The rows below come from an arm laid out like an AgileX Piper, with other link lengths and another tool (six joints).
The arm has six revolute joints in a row. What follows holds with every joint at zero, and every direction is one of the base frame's.
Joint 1 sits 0.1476 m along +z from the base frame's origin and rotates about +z.
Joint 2 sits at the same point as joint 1 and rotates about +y.
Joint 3 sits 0.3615 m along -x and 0.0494 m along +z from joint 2 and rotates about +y.
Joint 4 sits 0.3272 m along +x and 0.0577 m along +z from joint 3 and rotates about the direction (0.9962, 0, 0.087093).
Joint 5 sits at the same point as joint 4 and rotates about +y.
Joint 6 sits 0.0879 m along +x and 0.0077 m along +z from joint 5 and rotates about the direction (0.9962, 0, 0.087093).
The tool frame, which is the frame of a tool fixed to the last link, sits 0.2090 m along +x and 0.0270 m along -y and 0.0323 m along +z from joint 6; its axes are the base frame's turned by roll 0.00, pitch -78.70 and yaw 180.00 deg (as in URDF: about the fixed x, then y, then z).
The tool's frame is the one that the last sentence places.
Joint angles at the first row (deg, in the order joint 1, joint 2, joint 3, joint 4, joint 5, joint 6):
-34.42, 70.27, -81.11, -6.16, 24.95, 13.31
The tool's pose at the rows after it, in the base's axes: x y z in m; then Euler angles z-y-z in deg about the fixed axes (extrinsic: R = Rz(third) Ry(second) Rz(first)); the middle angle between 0 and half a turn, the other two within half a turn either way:
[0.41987 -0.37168 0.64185 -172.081 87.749 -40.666]
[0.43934 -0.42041 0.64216 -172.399 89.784 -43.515]
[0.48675 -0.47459 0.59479 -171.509 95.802 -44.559]
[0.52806 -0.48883 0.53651 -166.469 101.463 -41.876]
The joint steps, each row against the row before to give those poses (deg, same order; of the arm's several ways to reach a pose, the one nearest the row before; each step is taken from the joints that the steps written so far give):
-2.78, 5.85, -10.35, -0.11, -0.49, 0.51
-2.27, 8.29, -10.02, -0.49, 3.81, 0.12
-1.03, 11.61, -10.55, 1.21, 4.91, 0.00
0.00, 6.37, -3.41, 5.83, 2.45, -0.30

